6 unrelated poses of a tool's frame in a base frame.
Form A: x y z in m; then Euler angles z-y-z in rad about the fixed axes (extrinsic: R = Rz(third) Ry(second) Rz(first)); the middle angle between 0 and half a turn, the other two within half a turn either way.
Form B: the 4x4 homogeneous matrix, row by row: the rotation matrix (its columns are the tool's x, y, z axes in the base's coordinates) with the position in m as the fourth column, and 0 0 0 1 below. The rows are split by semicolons. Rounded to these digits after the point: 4 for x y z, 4 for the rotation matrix.
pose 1, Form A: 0.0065, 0.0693, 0.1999, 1.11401, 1.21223, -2.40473
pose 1, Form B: 0.4884, 0.5296, -0.6935, 0.0065; -0.7687, -0.1150, -0.6292, 0.0693; -0.4130, 0.8404, 0.3509, 0.1999; 0, 0, 0, 1
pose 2, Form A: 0.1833, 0.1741, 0.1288, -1.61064, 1.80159, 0.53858
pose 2, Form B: 0.5203, -0.1758, 0.8357, 0.1833; -0.8531, -0.1514, 0.4993, 0.1741; 0.0388, -0.9727, -0.2288, 0.1288; 0, 0, 0, 1
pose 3, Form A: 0.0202, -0.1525, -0.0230, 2.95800, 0.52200, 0.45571
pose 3, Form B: -0.8456, 0.2906, 0.4477, 0.0202; -0.2111, -0.9525, 0.2194, -0.1525; 0.4902, 0.0910, 0.8668, -0.0230; 0, 0, 0, 1
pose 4, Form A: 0.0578, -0.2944, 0.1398, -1.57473, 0.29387, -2.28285
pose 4, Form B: -0.7546, -0.6284, -0.1893, 0.0578; 0.6562, -0.7220, -0.2193, -0.2944; 0.0011, -0.2897, 0.9571, 0.1398; 0, 0, 0, 1
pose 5, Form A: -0.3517, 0.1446, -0.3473, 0.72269, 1.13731, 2.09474
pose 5, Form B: -0.7303, -0.5104, -0.4540, -0.3517; -0.0581, -0.6158, 0.7858, 0.1446; -0.6807, 0.6002, 0.4200, -0.3473; 0, 0, 0, 1
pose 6, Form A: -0.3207, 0.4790, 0.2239, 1.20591, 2.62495, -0.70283
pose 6, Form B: 0.3671, 0.8504, 0.3769, -0.3207; 0.9133, -0.2527, -0.3193, 0.4790; -0.1763, 0.4614, -0.8695, 0.2239; 0, 0, 0, 1
